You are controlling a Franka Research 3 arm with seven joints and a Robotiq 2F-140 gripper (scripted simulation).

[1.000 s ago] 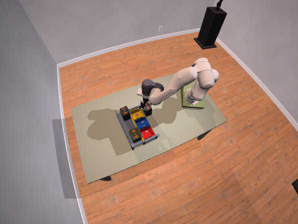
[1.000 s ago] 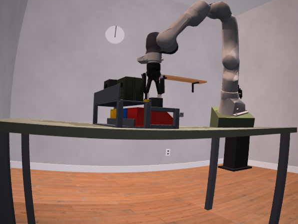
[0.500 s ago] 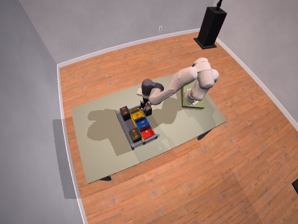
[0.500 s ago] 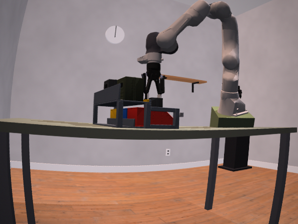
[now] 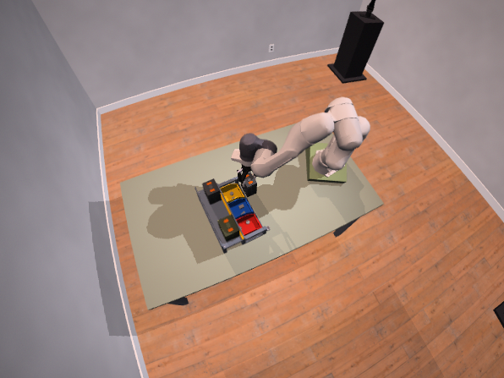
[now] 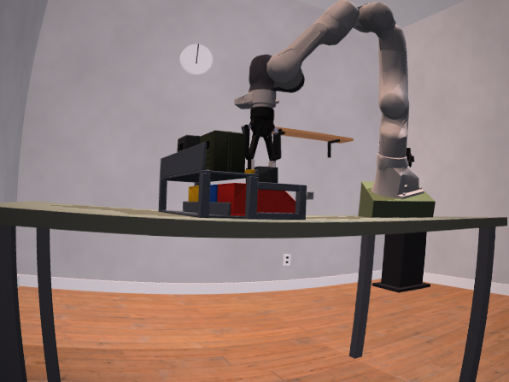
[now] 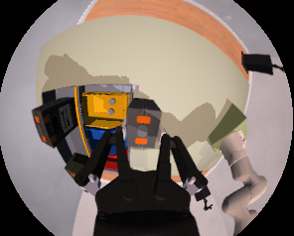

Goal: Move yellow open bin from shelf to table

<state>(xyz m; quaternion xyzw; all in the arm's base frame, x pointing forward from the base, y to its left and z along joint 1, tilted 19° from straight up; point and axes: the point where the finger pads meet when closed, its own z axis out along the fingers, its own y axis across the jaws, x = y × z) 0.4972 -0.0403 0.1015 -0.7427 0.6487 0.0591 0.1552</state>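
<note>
The black box is 5 cm below my hand. The rest, counted from my hand: yellow bin: 13 cm ahead, 1 cm to the left, 9 cm below; red bin: 10 cm ahead, 24 cm to the left, 9 cm below; blue bin: 11 cm ahead, 12 cm to the left, 9 cm below.
</note>
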